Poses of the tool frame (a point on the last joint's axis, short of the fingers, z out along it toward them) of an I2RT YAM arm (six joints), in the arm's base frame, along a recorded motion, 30 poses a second.
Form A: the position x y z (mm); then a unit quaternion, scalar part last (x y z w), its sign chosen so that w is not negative.
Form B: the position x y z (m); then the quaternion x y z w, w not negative. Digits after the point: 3 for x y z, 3 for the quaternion.
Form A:
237 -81 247 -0.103 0.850 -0.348 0.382
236 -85 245 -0.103 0.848 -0.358 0.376
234 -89 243 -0.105 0.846 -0.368 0.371
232 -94 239 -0.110 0.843 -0.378 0.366
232 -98 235 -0.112 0.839 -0.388 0.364
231 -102 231 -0.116 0.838 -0.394 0.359
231 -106 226 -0.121 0.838 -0.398 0.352
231 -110 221 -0.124 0.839 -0.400 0.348
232 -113 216 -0.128 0.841 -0.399 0.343
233 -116 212 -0.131 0.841 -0.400 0.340
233 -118 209 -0.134 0.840 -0.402 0.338
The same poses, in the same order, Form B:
0.237 -0.081 0.247 -0.103 0.850 -0.348 0.382
0.236 -0.085 0.245 -0.103 0.848 -0.358 0.376
0.234 -0.089 0.243 -0.105 0.846 -0.368 0.371
0.232 -0.094 0.239 -0.110 0.843 -0.378 0.366
0.232 -0.098 0.235 -0.112 0.839 -0.388 0.364
0.231 -0.102 0.231 -0.116 0.838 -0.394 0.359
0.231 -0.106 0.226 -0.121 0.838 -0.398 0.352
0.231 -0.110 0.221 -0.124 0.839 -0.400 0.348
0.232 -0.113 0.216 -0.128 0.841 -0.399 0.343
0.233 -0.116 0.212 -0.131 0.841 -0.400 0.340
0.233 -0.118 0.209 -0.134 0.840 -0.402 0.338

